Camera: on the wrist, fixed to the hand. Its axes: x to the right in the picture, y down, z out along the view.
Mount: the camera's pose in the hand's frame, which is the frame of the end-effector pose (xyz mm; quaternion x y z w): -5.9 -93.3 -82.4 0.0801 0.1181 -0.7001 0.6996
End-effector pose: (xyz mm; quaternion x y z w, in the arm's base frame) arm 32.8 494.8 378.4 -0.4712 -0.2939 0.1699 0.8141
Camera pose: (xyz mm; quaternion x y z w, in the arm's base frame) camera 80.9 390.1 425.8 -0.0787 -0.4258 -0.4832 0.7610
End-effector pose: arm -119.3 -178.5 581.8 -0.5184 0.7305 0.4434 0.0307
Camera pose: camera -9.2 -236.7 577.1 -0.9241 0.1873 0.1690 0.2872
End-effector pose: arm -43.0 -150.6 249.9 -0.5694 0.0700 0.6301 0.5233
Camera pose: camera 77.9 -169.1 273.8 -0.4799 -0.2374 0.0016 0.8446
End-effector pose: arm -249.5 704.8 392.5 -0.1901 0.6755 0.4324 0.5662
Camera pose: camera -227.6 585.9 362.3 -0.6116 0.4410 -0.1705 0.6343
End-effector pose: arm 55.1 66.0 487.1 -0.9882 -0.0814 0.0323 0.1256
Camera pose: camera 42.0 134.1 590.6 -0.6281 -0.7314 -0.1755 0.1993
